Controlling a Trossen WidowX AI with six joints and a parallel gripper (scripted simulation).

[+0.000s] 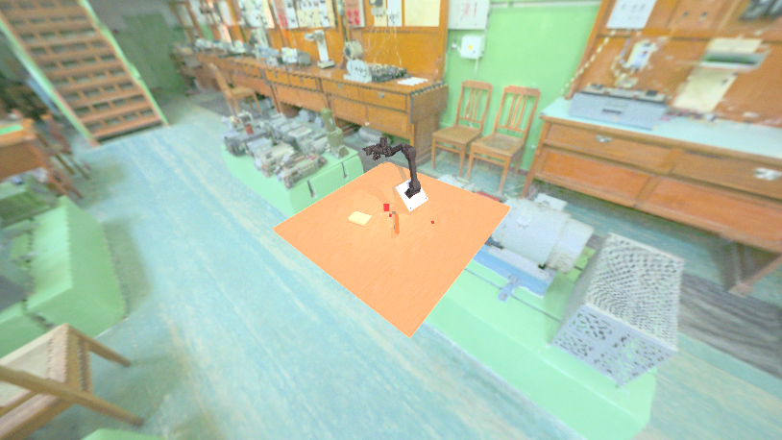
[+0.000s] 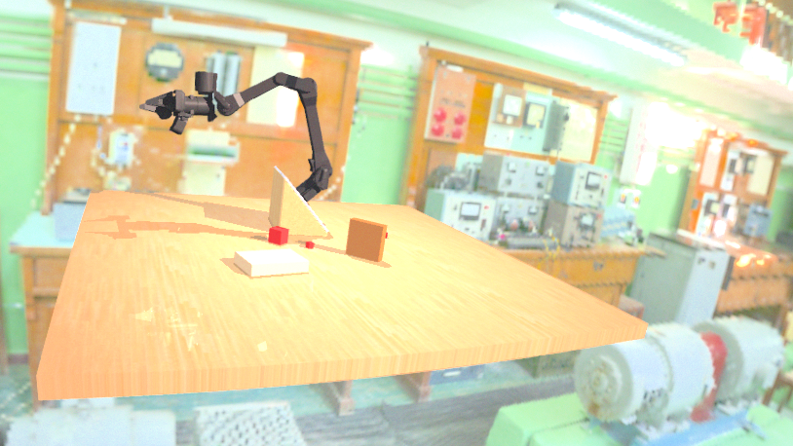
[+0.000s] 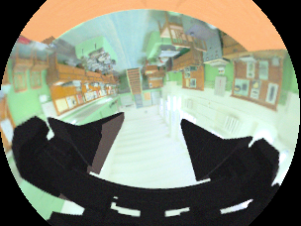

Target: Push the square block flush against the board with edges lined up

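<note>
Right now my gripper tip is 59 cm to the right of the orange square block, 36 cm short of it and 29 cm above it. From my gripper tip the other things lie so: cream board: 44 cm ahead, 32 cm below, 30 cm to the left; red cube: 38 cm to the left, 32 cm below, 22 cm ahead.
</note>
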